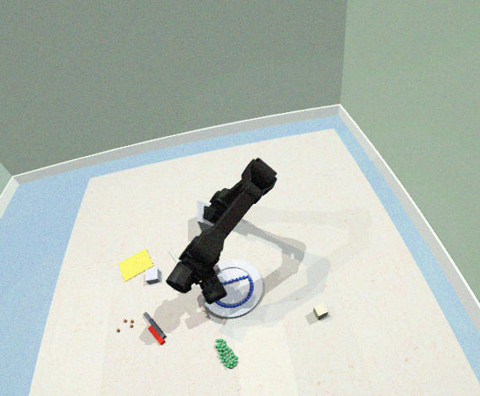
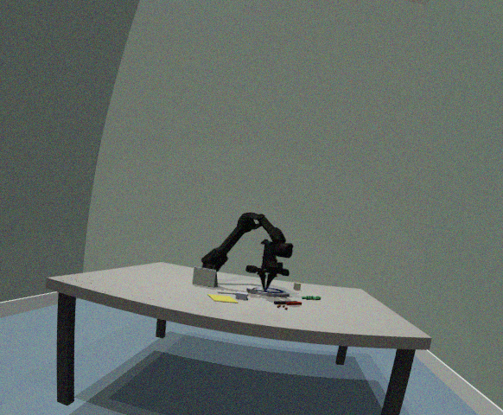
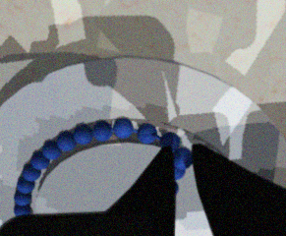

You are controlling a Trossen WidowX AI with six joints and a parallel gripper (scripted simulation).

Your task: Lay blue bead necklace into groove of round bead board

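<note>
The round bead board is 6 cm to the left of my gripper tip, 1 cm below it and 1 cm ahead of it. Round my gripper tip: white cube: 21 cm to the right, 6 cm behind, 1 cm below; then grey tool: 18 cm to the right, 13 cm ahead, 2 cm below; then stick: 13 cm to the right, 12 cm behind, 2 cm below.
</note>
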